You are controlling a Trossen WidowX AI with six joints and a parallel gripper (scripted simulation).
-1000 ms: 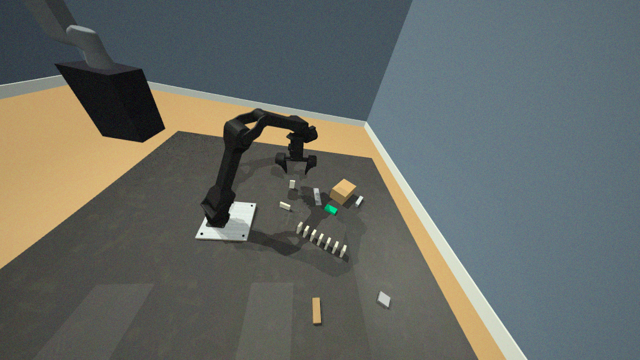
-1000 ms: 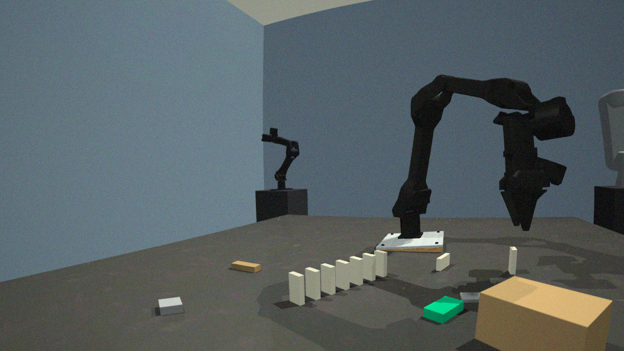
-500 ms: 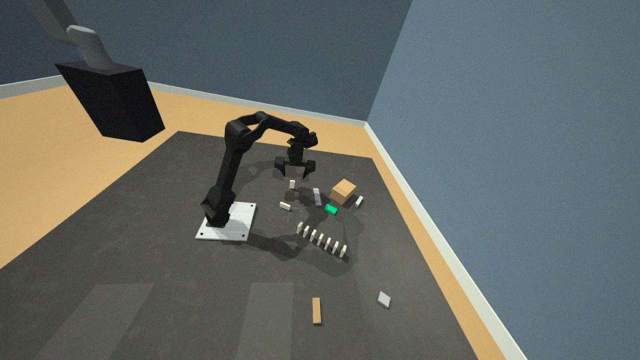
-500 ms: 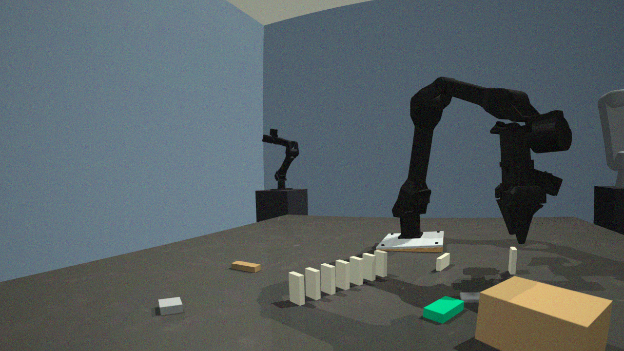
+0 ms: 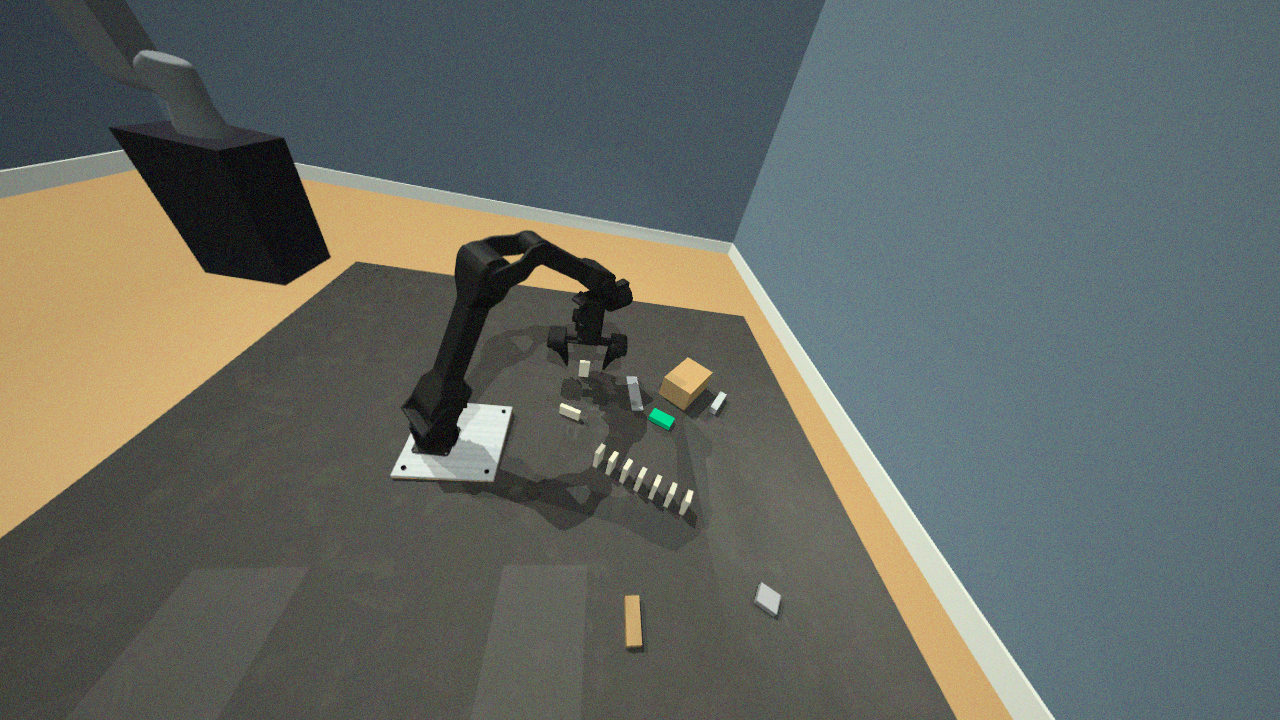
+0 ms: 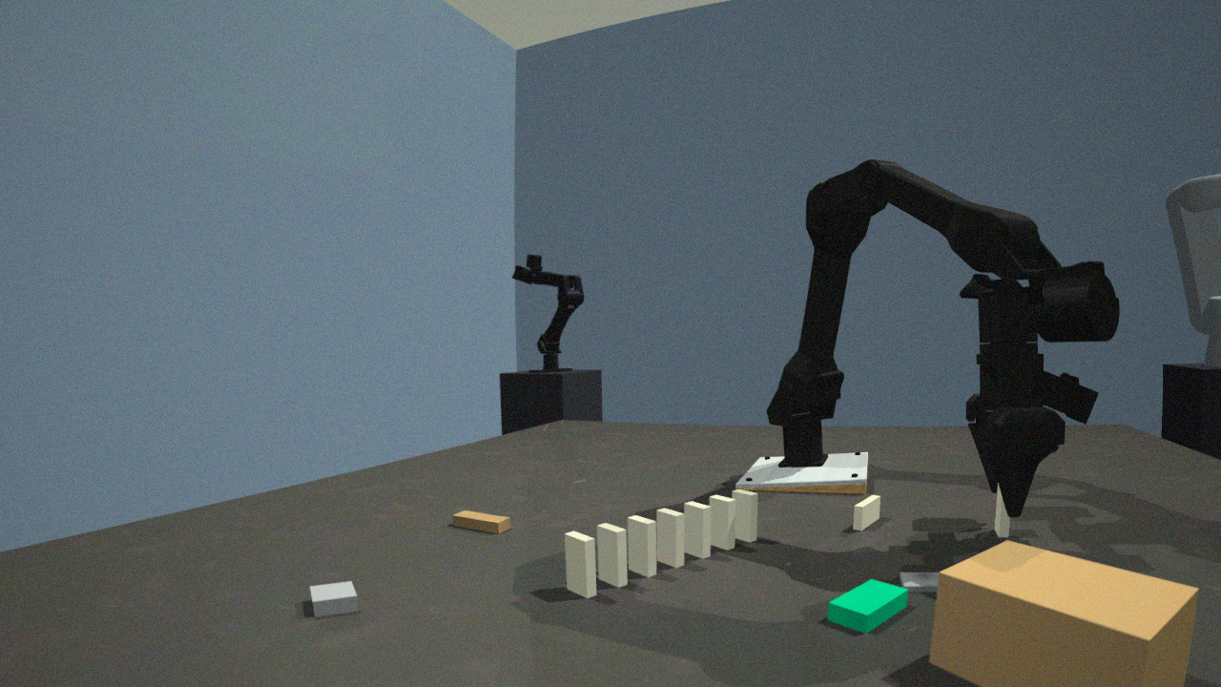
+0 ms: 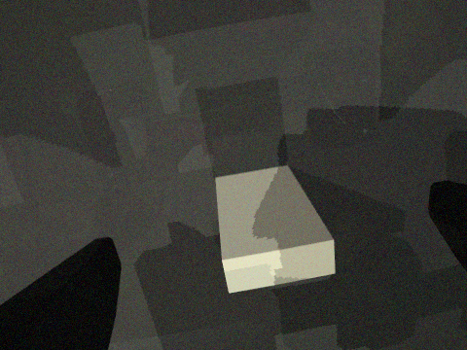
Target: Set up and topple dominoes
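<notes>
The flat grey strip is 130 mm ahead of my gripper tip, 40 mm to the right of it and 30 mm below it. Also, from my gripper tip: green block: 200 mm ahead, 120 mm to the right, 20 mm below; then tan box: 270 mm ahead; then tan bar: 140 mm ahead, 520 mm to the right, 20 mm below.
</notes>
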